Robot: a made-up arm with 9 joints. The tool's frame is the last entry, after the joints.
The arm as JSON. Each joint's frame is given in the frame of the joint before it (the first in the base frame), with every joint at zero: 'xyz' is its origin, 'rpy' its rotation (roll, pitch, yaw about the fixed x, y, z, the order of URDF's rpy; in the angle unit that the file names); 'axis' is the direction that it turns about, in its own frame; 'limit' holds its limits. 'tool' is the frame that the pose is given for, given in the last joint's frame.
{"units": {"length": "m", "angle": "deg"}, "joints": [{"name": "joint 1", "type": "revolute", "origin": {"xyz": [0.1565, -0.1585, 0.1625], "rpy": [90.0, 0.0, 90.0]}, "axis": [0.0, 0.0, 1.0], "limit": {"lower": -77.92, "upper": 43.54}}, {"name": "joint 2", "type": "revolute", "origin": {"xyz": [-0.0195, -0.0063, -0.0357], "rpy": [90.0, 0.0, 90.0]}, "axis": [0.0, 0.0, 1.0], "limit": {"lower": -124.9, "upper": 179.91}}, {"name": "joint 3", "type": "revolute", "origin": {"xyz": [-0.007, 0.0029, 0.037], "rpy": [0.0, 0.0, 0.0]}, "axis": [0.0, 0.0, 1.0], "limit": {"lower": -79.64, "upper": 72.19}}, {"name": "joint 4", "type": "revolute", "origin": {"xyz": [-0.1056, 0.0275, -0.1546], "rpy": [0.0, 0.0, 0.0]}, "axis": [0.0, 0.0, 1.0], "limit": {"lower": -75.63, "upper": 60.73}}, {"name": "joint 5", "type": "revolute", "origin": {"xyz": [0.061, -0.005, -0.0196], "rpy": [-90.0, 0.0, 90.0]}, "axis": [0.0, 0.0, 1.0], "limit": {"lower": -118.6, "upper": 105.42}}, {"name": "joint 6", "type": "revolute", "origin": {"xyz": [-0.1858, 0.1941, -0.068], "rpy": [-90.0, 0.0, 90.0]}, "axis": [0.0, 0.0, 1.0], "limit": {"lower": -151.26, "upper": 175.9}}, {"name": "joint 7", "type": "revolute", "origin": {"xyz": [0.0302, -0.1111, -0.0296], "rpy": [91.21, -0.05, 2.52]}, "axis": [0.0, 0.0, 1.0], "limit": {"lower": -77.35, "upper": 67.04}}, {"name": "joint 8", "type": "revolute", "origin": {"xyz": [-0.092, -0.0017, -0.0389], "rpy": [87.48, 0.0, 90.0]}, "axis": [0.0, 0.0, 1.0], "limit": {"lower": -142.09, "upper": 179.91}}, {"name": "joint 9", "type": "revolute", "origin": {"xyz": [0.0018, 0.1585, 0.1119], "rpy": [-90.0, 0.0, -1.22]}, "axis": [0.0, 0.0, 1.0], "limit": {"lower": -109.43, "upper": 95.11}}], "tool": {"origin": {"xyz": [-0.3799, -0.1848, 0.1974], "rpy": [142.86, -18.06, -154.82]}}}
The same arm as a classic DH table. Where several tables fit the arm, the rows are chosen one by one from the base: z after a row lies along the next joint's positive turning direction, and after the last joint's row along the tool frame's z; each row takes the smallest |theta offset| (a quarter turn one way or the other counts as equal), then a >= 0, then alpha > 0; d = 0 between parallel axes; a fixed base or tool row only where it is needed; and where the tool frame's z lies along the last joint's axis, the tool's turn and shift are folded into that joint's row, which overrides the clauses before.
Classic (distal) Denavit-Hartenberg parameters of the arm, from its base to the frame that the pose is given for. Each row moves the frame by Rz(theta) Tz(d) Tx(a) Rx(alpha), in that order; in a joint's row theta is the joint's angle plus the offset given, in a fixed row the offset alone. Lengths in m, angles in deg.
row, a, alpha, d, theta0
base (fixed), 0.1585, -90.00, 0.1625, -90.00
joint 1, 0.0063, -90.00, 0.1208, 90.00
joint 2, 0.0076, 0.00, 0.0000, -22.50
joint 3, 0.1091, 0.00, 0.0000, 7.91
joint 4, -0.0050, -90.00, -0.1567, -75.40
joint 5, 0.1941, -90.00, -0.1290, 90.00
joint 6, 0.0253, 91.21, 0.1586, 2.52
joint 7, 0.0017, -87.48, 0.0775, -89.95
joint 8, 0.0016, 90.00, 0.0198, -1.22
joint 9, 0.3931, 139.28, 0.5357, 47.44
tool (fixed), 0.0000, 0.00, 0.2373, 28.37
Joint limits (deg, base to tool): -77.92..43.54 -124.90..179.91 -79.64..72.19 -75.63..60.73 -118.60..105.42 -151.26..175.90 -77.35..67.04 -142.09..179.91 -109.43..95.11

